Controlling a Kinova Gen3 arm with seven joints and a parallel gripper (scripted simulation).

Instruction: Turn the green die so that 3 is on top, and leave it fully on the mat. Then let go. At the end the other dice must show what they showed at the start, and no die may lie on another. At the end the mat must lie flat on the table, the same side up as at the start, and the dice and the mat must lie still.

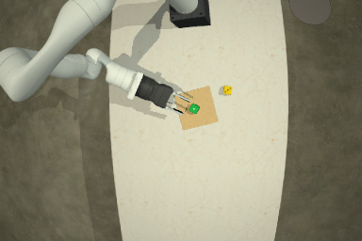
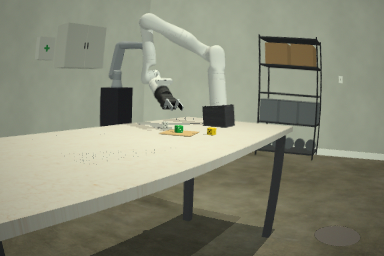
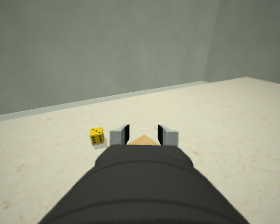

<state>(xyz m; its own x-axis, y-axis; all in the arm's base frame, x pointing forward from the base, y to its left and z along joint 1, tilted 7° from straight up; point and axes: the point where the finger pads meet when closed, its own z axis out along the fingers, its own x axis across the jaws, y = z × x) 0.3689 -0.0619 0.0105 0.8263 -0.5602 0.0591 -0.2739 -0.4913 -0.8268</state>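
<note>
Right now my hand is 100 mm above the green die, 30 mm to the right of it and 20 mm short of it. Round my hand: white die (100 mm to the right, 100 mm below, 80 mm behind); yellow die (160 mm to the left, 100 mm below, 30 mm behind); tan mat (110 mm below, 30 mm to the left, 20 mm ahead).
</note>
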